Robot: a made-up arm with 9 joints.
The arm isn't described. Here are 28 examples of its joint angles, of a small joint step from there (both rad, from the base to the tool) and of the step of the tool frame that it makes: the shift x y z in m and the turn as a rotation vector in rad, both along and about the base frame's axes.
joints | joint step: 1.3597 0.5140 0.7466 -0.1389 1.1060 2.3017 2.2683 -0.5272 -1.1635 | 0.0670 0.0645 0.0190 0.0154 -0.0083 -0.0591 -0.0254 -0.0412 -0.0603
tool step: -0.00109 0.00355 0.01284 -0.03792 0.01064 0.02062
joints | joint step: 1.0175 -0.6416 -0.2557 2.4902 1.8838 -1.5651 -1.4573 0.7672 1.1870 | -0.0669 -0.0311 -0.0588 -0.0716 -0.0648 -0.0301 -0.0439 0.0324 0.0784
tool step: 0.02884 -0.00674 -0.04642 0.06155 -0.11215 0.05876
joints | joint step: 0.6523 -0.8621 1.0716 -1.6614 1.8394 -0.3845 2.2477 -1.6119 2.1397 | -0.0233 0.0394 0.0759 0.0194 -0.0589 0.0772 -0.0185 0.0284 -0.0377
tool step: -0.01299 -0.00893 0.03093 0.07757 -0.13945 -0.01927
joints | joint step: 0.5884 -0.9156 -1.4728 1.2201 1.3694 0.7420 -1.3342 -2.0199 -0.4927 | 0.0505 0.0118 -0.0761 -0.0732 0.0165 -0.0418 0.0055 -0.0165 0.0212
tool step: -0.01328 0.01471 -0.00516 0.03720 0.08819 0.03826
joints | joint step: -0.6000 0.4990 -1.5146 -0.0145 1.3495 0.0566 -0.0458 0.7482 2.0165 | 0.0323 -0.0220 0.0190 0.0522 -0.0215 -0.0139 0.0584 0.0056 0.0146
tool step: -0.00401 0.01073 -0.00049 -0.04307 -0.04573 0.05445
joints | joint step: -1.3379 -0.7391 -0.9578 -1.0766 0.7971 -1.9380 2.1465 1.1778 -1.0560 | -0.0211 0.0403 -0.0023 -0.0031 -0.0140 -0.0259 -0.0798 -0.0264 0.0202
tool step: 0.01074 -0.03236 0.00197 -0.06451 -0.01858 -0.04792
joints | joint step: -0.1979 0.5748 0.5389 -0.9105 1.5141 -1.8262 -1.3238 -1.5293 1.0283 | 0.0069 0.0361 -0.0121 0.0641 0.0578 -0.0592 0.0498 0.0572 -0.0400
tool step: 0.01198 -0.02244 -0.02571 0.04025 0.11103 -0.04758
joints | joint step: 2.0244 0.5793 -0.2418 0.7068 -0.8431 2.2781 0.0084 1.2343 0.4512 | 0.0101 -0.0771 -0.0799 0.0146 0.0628 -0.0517 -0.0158 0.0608 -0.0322
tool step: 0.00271 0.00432 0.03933 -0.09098 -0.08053 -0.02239
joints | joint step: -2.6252 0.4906 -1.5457 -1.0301 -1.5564 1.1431 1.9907 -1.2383 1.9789 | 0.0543 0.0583 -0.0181 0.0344 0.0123 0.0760 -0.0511 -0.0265 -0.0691
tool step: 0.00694 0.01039 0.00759 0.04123 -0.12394 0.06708
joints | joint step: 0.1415 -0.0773 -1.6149 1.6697 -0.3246 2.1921 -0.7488 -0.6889 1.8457 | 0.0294 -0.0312 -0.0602 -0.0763 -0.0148 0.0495 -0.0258 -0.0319 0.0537
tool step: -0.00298 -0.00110 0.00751 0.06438 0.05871 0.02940
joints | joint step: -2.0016 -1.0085 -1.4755 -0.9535 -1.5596 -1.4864 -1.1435 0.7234 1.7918 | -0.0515 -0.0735 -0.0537 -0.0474 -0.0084 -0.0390 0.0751 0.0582 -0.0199
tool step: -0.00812 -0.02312 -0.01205 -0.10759 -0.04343 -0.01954
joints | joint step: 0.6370 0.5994 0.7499 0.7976 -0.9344 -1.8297 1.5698 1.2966 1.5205 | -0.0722 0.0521 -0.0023 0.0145 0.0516 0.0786 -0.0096 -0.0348 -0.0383
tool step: 0.00549 -0.05946 -0.02121 0.05405 -0.06257 0.08444
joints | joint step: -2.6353 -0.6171 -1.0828 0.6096 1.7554 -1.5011 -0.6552 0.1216 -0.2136 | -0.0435 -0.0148 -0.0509 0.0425 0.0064 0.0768 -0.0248 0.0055 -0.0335
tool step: 0.02858 0.06075 -0.06381 0.06580 0.09997 0.09951
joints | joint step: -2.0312 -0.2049 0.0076 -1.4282 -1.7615 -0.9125 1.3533 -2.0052 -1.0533 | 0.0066 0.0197 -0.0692 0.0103 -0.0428 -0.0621 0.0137 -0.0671 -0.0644
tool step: 0.01330 0.02281 0.04368 0.03451 -0.11667 0.00704
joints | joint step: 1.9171 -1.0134 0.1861 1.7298 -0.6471 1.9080 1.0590 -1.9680 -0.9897 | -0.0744 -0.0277 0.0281 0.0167 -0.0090 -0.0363 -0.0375 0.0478 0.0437
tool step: -0.00761 0.02586 -0.02997 -0.04536 -0.13381 -0.00882
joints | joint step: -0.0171 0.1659 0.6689 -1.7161 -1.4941 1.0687 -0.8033 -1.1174 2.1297 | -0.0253 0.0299 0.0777 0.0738 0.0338 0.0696 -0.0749 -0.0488 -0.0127
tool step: 0.01137 0.00292 -0.01698 -0.06719 0.07719 -0.06085
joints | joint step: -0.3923 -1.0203 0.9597 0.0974 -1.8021 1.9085 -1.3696 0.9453 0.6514 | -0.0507 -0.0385 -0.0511 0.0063 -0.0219 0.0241 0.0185 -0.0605 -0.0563
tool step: -0.00484 0.05241 -0.00745 0.14305 0.03422 0.03715
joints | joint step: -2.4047 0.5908 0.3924 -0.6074 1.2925 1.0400 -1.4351 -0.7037 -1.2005 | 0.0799 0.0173 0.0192 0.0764 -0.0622 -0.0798 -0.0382 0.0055 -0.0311
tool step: -0.02482 0.02759 -0.00672 0.00290 0.00221 0.09380
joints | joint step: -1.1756 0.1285 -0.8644 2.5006 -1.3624 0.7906 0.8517 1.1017 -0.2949 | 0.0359 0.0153 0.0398 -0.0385 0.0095 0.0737 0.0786 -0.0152 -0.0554
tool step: 0.01875 -0.00776 -0.08629 -0.06968 0.14499 0.01641
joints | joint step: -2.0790 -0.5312 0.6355 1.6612 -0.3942 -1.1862 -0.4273 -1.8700 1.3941 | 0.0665 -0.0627 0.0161 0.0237 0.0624 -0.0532 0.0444 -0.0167 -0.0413
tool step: -0.05013 0.01332 0.00891 0.05396 0.08438 0.13408
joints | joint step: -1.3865 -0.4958 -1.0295 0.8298 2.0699 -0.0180 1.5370 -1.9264 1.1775 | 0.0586 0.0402 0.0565 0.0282 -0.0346 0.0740 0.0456 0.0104 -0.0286
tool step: -0.01072 0.00987 0.00697 -0.01446 0.04816 -0.03501
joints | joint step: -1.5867 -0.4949 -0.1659 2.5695 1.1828 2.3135 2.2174 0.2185 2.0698 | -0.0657 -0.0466 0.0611 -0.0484 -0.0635 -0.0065 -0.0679 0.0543 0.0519
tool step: 0.03759 -0.03646 0.04019 -0.15866 -0.13585 0.01845
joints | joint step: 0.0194 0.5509 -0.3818 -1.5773 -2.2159 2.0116 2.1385 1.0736 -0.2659 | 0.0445 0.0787 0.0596 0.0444 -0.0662 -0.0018 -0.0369 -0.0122 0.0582
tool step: -0.00966 0.06356 0.01063 -0.10530 -0.06419 0.01563
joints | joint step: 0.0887 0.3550 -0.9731 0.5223 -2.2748 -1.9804 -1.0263 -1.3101 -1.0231 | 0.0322 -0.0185 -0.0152 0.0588 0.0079 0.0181 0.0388 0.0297 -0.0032
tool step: 0.00402 0.00367 0.01300 -0.00504 0.01021 -0.03004
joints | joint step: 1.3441 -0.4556 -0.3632 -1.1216 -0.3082 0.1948 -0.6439 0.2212 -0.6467 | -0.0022 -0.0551 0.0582 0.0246 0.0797 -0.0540 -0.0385 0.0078 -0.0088
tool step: 0.01108 0.01540 0.00524 0.10156 -0.07046 -0.08088
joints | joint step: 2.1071 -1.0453 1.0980 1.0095 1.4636 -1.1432 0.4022 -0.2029 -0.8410 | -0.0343 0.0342 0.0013 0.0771 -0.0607 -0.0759 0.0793 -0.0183 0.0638
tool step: 0.05150 0.11397 -0.03056 -0.05443 -0.06522 -0.22378
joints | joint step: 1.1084 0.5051 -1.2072 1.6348 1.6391 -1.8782 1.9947 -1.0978 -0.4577 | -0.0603 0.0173 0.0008 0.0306 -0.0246 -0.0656 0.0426 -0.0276 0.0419
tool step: 0.02969 0.04762 0.01371 0.02032 -0.05696 0.15667
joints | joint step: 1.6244 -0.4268 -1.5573 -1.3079 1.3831 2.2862 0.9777 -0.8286 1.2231 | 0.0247 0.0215 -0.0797 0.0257 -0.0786 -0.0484 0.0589 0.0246 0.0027
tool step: -0.04591 -0.07977 -0.01929 -0.21149 0.09860 -0.00735
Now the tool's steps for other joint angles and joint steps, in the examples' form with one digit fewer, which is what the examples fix.
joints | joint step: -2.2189 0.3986 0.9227 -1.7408 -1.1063 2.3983 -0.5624 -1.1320 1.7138 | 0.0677 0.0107 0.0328 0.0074 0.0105 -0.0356 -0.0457 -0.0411 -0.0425
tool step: 0.0706 0.0206 0.0075 0.0097 0.1460 -0.0637
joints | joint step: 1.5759 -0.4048 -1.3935 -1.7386 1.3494 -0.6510 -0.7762 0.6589 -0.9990 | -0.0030 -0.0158 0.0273 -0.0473 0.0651 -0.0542 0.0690 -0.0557 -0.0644
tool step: -0.0056 0.0148 -0.0228 0.0115 -0.0989 -0.0843
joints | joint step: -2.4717 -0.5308 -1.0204 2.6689 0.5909 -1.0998 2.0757 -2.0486 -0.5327 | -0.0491 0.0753 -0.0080 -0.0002 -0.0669 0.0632 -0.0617 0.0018 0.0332
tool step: -0.0779 0.0288 -0.0447 -0.0006 -0.1547 -0.1461
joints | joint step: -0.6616 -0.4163 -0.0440 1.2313 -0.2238 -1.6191 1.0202 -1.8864 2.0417 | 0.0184 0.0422 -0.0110 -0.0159 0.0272 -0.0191 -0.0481 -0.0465 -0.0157
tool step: 0.0125 -0.0180 -0.0219 -0.0968 -0.0332 -0.0357
